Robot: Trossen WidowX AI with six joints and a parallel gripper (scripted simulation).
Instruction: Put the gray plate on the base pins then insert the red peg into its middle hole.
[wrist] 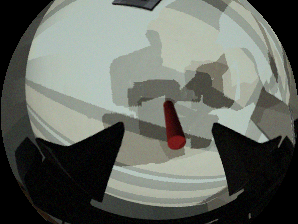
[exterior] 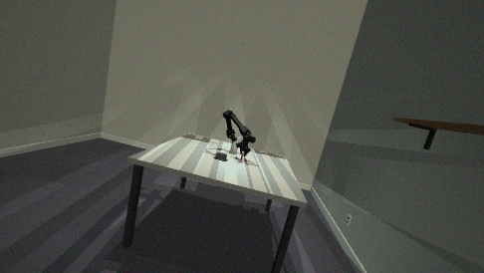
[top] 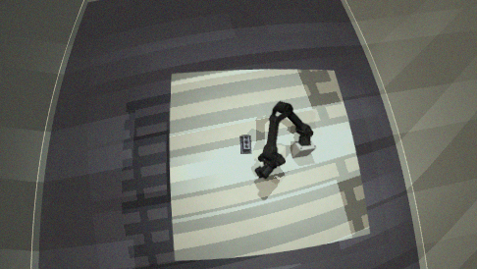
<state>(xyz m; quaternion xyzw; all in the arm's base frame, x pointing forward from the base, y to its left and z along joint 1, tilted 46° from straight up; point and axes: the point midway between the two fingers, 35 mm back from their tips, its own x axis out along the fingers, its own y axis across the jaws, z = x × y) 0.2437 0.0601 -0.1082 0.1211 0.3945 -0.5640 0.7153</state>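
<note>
The red peg lies 20 mm below my gripper tip. From my gripper tip the other things lie so: gray plate (110 mm ahead, 190 mm to the right, 10 mm below).
</note>
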